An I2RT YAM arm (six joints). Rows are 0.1 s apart.
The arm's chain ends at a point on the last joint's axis. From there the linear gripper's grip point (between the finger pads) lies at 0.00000 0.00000 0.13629 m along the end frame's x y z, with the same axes.
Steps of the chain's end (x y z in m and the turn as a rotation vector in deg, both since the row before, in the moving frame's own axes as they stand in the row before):
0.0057 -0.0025 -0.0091 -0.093 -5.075 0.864
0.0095 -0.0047 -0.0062 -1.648 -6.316 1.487
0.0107 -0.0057 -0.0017 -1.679 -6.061 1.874
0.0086 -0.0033 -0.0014 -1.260 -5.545 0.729
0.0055 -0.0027 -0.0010 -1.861 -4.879 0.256
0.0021 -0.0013 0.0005 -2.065 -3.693 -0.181
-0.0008 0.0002 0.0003 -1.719 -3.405 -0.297
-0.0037 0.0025 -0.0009 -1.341 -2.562 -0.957
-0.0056 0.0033 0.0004 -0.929 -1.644 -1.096
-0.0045 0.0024 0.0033 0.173 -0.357 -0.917
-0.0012 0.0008 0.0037 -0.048 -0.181 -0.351
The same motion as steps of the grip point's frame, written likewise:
-0.0064 -0.0024 -0.0096 -0.093 -5.075 0.864
-0.0055 -0.0010 -0.0071 -1.648 -6.316 1.487
-0.0038 -0.0020 -0.0025 -1.679 -6.061 1.874
-0.0046 -0.0004 -0.0021 -1.260 -5.545 0.729
-0.0061 0.0017 -0.0016 -1.861 -4.879 0.256
-0.0067 0.0036 0.0001 -2.065 -3.693 -0.181
-0.0089 0.0043 0.0000 -1.719 -3.405 -0.297
-0.0098 0.0057 -0.0011 -1.341 -2.562 -0.957
-0.0095 0.0055 0.0003 -0.929 -1.644 -1.096
-0.0054 0.0020 0.0033 0.173 -0.357 -0.917
-0.0016 0.0009 0.0037 -0.048 -0.181 -0.351

